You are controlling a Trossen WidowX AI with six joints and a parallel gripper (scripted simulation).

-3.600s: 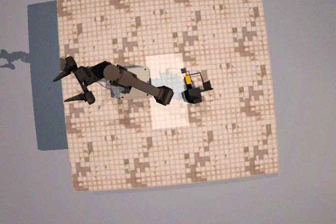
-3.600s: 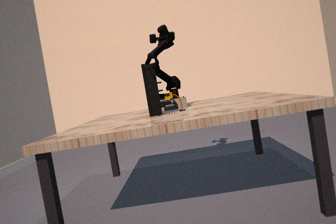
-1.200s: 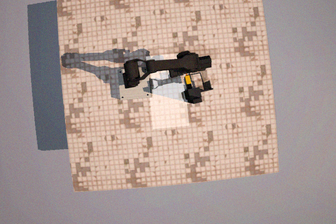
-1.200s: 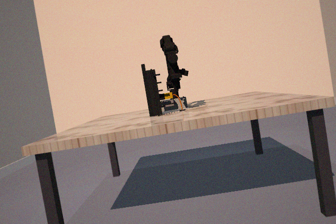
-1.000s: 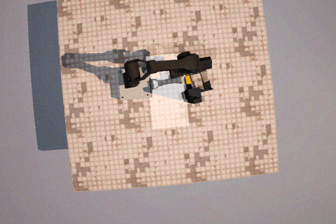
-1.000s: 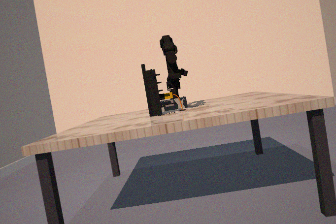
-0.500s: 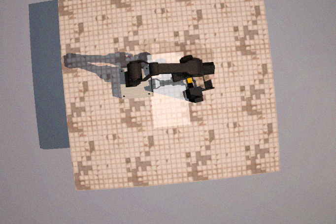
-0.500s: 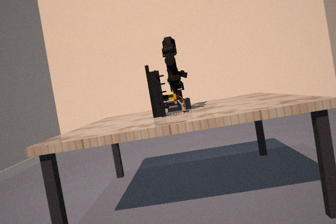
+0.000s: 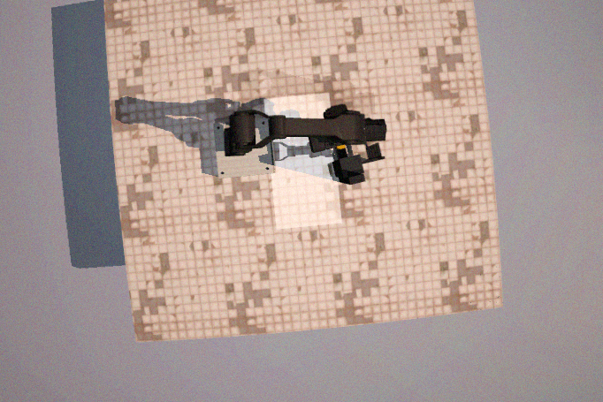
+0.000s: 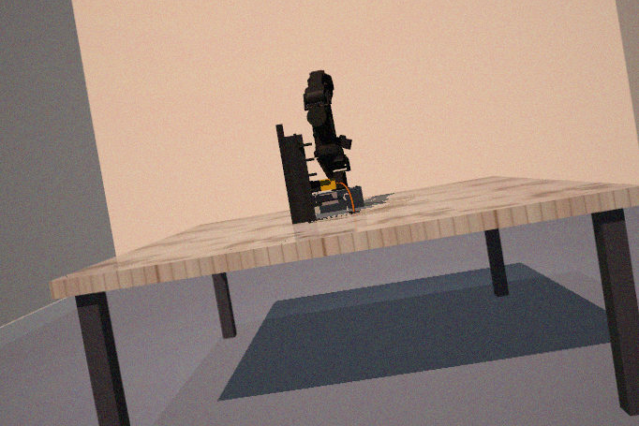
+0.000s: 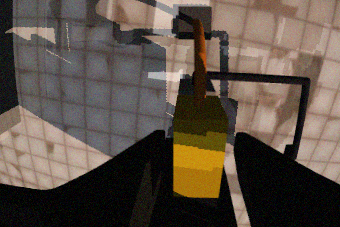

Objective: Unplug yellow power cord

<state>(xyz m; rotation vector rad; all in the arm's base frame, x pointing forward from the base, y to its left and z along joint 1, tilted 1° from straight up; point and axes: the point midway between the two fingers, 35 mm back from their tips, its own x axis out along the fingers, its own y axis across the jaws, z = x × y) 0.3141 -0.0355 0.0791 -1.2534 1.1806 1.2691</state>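
My gripper tip is now 3 cm to the left of the yellow plug, 1 cm short of it and 1 cm above it.
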